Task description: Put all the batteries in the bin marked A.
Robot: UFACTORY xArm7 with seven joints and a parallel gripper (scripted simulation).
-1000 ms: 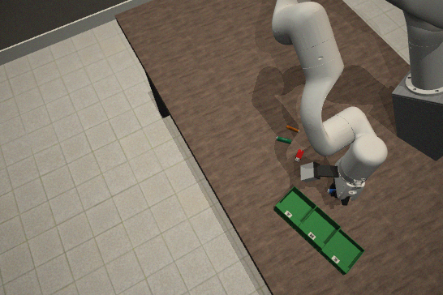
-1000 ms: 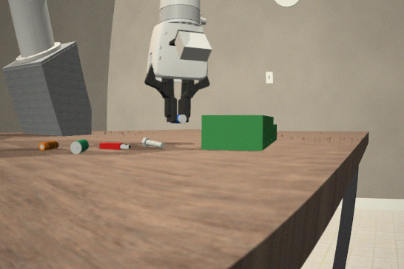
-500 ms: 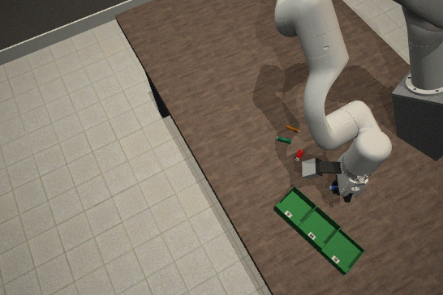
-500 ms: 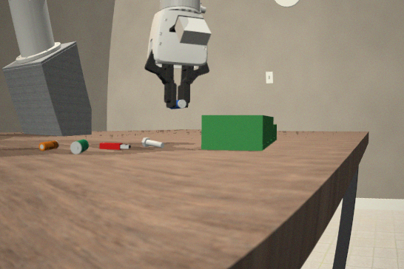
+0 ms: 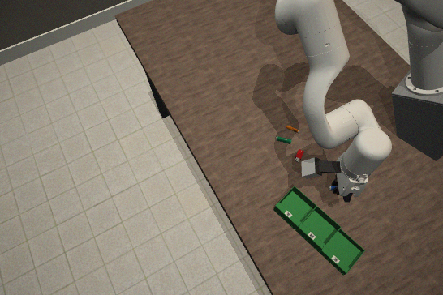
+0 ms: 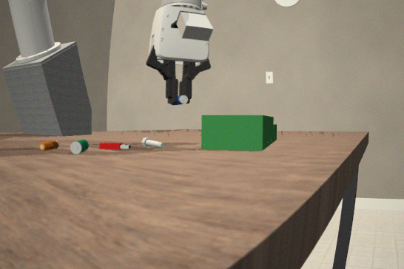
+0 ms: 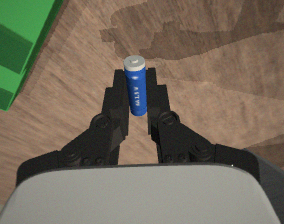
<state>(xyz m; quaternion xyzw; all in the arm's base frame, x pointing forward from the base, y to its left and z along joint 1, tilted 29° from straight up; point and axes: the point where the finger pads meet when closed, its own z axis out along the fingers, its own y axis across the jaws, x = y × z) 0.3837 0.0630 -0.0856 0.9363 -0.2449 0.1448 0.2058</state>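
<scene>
My gripper is now 240 mm to the left of the orange battery, 80 mm above it and 30 mm past it. Round my hand: white bolt: 90 mm to the right, 80 mm below, 20 mm ahead; then green three-compartment bin: 100 mm ahead, 70 mm below, 60 mm to the left; then blue battery: 20 mm below.
</scene>
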